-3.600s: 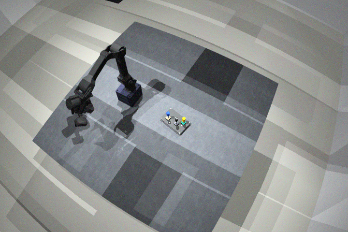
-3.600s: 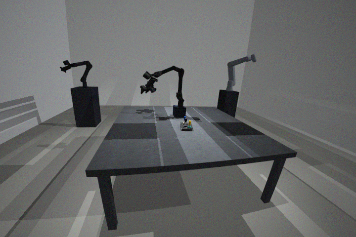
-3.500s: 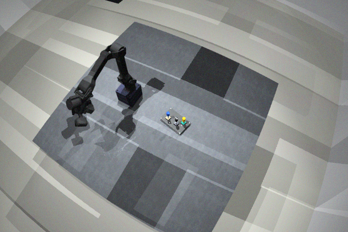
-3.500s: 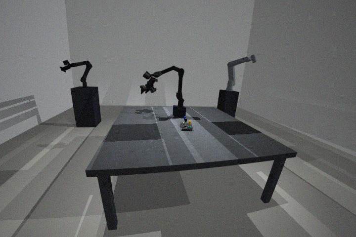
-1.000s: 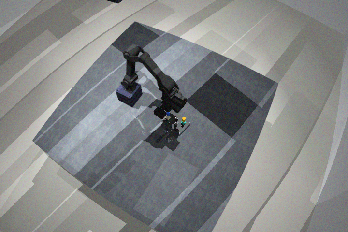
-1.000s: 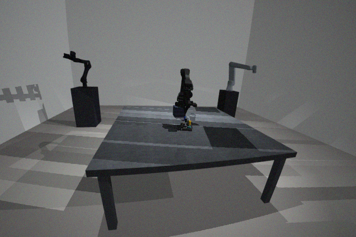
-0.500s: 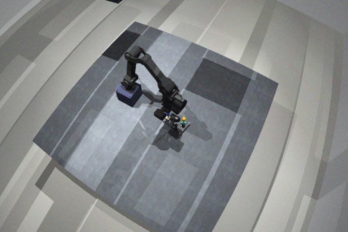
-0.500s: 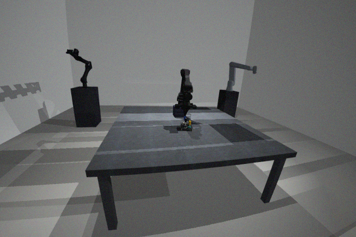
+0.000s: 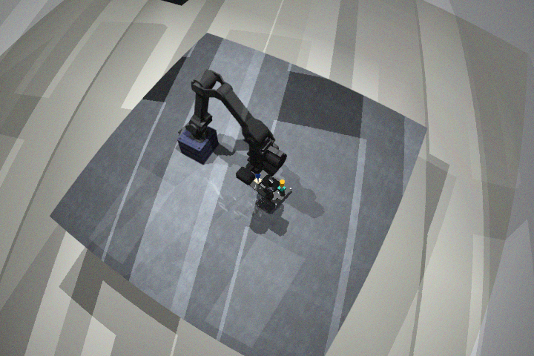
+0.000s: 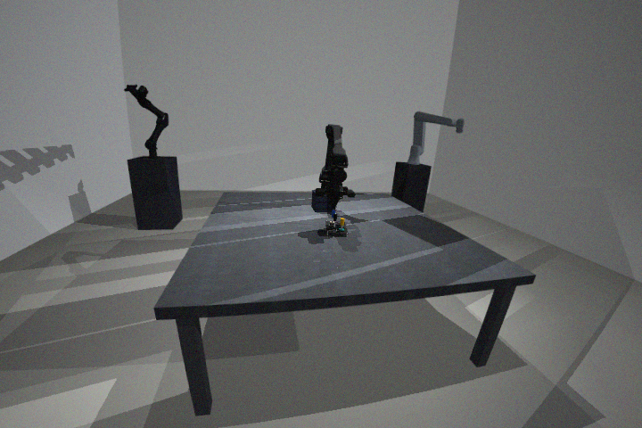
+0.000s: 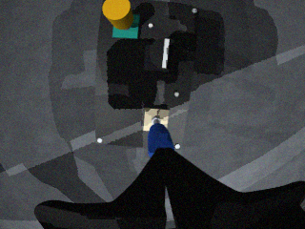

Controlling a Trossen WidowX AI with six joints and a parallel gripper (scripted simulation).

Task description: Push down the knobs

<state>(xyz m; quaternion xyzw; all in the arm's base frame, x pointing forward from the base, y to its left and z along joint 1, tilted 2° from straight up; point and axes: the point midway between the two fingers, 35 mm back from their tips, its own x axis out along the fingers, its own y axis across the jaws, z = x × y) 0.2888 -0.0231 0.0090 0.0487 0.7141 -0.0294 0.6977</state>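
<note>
Now: gripper tip 20 mm above the blue knob. Also, from my gripper tip: dark knob: 60 mm ahead, 20 mm below, 10 mm to the right.
</note>
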